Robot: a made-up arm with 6 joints. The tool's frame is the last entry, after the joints. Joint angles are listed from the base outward. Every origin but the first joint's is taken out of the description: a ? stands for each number. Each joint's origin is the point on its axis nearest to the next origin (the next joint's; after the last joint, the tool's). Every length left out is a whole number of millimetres.
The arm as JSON. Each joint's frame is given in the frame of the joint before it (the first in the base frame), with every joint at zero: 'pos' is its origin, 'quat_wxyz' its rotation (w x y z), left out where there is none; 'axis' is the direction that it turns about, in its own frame. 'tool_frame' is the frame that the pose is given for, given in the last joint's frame.
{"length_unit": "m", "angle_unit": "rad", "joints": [
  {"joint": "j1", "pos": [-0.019, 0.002, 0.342], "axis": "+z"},
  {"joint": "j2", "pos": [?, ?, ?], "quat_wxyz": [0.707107, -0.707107, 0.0, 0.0], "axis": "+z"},
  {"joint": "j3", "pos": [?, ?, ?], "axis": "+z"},
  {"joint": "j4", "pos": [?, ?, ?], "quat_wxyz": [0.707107, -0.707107, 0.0, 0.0], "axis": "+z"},
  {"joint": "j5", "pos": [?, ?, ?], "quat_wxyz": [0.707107, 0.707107, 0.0, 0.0], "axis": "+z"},
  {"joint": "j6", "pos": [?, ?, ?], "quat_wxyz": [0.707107, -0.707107, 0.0, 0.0], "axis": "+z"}
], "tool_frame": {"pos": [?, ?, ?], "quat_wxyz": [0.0, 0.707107, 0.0, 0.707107]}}
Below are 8 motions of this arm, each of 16 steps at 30 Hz.
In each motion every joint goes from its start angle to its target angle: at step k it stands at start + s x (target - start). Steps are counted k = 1, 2, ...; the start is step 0. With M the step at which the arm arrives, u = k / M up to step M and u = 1 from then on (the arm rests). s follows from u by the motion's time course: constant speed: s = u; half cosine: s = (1 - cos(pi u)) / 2; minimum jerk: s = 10 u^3 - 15 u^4 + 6 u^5.
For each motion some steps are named. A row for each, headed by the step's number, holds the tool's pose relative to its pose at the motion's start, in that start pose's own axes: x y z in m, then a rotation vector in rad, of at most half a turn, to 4 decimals.
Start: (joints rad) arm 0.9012 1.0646 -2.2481 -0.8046 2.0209 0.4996
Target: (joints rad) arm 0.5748 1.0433 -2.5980 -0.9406 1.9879 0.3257
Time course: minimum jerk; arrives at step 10
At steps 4, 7, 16:
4: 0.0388 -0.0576 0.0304 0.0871 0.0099 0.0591
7: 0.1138 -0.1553 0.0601 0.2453 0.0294 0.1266
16: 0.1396 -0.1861 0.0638 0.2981 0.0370 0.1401

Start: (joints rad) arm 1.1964 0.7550 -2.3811 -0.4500 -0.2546 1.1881
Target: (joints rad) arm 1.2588 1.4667 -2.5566 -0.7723 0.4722 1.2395
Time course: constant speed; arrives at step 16
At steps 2, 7, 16:
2: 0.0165 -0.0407 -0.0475 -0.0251 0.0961 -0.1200
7: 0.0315 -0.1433 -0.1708 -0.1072 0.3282 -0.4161
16: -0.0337 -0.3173 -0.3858 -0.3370 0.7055 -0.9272

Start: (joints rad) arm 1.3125 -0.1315 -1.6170 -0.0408 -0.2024 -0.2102
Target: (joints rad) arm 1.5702 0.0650 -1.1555 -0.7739 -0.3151 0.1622
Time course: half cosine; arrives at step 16
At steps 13, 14, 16:
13: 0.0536 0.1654 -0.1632 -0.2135 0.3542 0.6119
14: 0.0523 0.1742 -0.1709 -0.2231 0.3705 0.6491
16: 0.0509 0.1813 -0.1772 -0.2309 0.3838 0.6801

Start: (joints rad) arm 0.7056 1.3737 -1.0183 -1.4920 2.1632 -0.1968
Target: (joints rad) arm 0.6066 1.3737 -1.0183 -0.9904 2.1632 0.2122
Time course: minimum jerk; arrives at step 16
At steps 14, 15, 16:
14: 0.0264 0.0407 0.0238 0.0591 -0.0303 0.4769
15: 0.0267 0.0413 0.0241 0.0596 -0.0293 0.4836
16: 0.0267 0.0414 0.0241 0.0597 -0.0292 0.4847

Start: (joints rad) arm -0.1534 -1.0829 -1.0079 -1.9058 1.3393 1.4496
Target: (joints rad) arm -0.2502 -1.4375 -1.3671 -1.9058 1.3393 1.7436
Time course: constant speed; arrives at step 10
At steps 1, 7, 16:
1: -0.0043 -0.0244 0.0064 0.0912 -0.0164 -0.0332
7: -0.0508 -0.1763 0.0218 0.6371 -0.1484 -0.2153
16: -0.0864 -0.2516 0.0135 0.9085 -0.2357 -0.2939

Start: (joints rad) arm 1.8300 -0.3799 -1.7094 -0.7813 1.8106 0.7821
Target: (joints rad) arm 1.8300 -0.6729 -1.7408 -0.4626 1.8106 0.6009
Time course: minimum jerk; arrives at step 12
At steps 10, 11, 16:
10: -0.0311 -0.1331 -0.0736 -0.0654 0.0223 0.4238
11: -0.0317 -0.1372 -0.0764 -0.0684 0.0207 0.4375
16: -0.0318 -0.1378 -0.0769 -0.0689 0.0205 0.4398

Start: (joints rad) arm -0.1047 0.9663 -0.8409 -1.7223 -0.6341 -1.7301
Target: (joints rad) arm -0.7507 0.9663 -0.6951 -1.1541 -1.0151 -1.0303
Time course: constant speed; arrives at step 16
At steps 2, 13, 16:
2: -0.0206 0.0185 0.0053 0.2172 0.0856 -0.0510
13: -0.1402 0.1388 0.0729 1.3256 0.5858 -0.4699
16: -0.1711 0.1734 0.1089 1.5906 0.7336 -0.6315

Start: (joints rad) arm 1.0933 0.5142 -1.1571 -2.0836 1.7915 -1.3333
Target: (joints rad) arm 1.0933 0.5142 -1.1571 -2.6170 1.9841 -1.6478
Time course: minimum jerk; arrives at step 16
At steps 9, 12, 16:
9: 0.0160 0.0034 -0.0256 -0.1010 0.3293 0.0721
12: 0.0202 0.0056 -0.0392 -0.1317 0.4705 0.1246
16: 0.0211 0.0065 -0.0444 -0.1403 0.5208 0.1467

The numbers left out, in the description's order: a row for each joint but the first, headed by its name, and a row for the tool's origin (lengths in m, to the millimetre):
j2: 0.005 -0.058 0.0
j3: 0.098 -0.469 0.0
j4: 0.051 0.185 0.0
j5: -0.01 -0.017 0.0
j6: 0.04 0.055 0.0
tool: 0.026 0.022 0.0

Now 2 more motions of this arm.
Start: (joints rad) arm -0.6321 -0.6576 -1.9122 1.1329 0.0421 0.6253
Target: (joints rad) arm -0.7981 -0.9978 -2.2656 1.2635 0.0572 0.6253
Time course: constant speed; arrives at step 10
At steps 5, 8, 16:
5: -0.1086 0.1100 -0.0484 -0.0262 0.0496 0.3401
8: -0.1863 0.1597 -0.0871 -0.0509 0.1020 0.5386
16: -0.2421 0.1847 -0.1160 -0.0710 0.1464 0.6677

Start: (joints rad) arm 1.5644 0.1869 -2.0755 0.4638 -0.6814 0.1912
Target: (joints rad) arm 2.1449 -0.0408 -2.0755 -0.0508 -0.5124 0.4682
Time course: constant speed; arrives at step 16
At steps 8, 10, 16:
8: -0.0241 0.1131 0.0067 0.1920 0.1472 0.2964
10: -0.0324 0.1372 0.0142 0.2382 0.1774 0.3659
16: -0.0591 0.1958 0.0477 0.3718 0.2511 0.5620

